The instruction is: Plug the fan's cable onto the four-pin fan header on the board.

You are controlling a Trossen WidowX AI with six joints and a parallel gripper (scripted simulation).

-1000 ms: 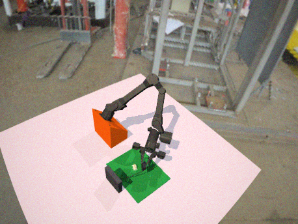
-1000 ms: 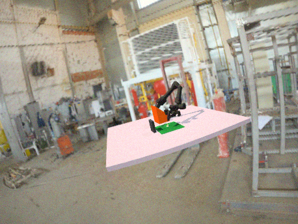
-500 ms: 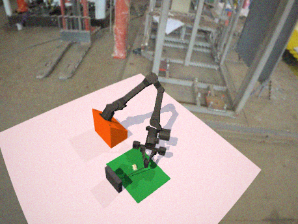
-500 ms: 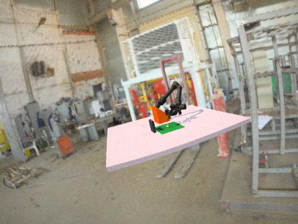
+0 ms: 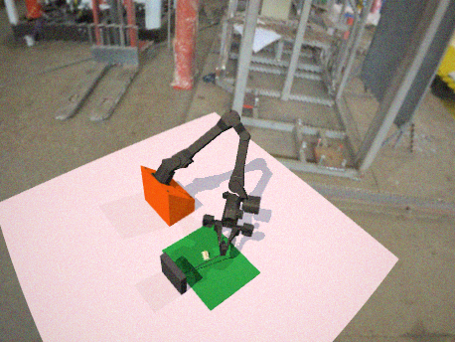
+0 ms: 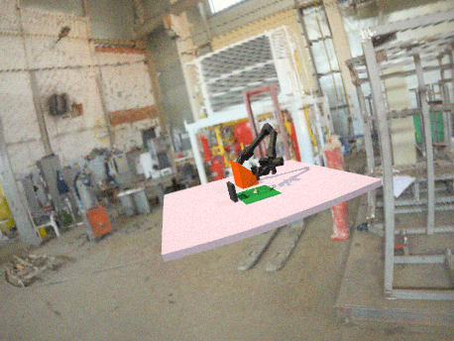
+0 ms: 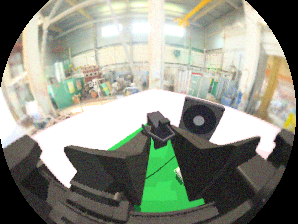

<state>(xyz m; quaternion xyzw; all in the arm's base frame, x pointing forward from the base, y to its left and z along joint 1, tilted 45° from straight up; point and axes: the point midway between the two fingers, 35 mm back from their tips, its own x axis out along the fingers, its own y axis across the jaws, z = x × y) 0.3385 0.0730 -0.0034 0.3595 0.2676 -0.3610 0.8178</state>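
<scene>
My gripper tip is 3 cm past the green board, 2 cm to the left of it and 14 cm above it. Also, from my gripper tip: black fan: 4 cm behind, 18 cm to the right, 7 cm below; dark plug: 1 cm below; four-pin fan header: 6 cm behind, 2 cm to the right, 12 cm below.
</scene>
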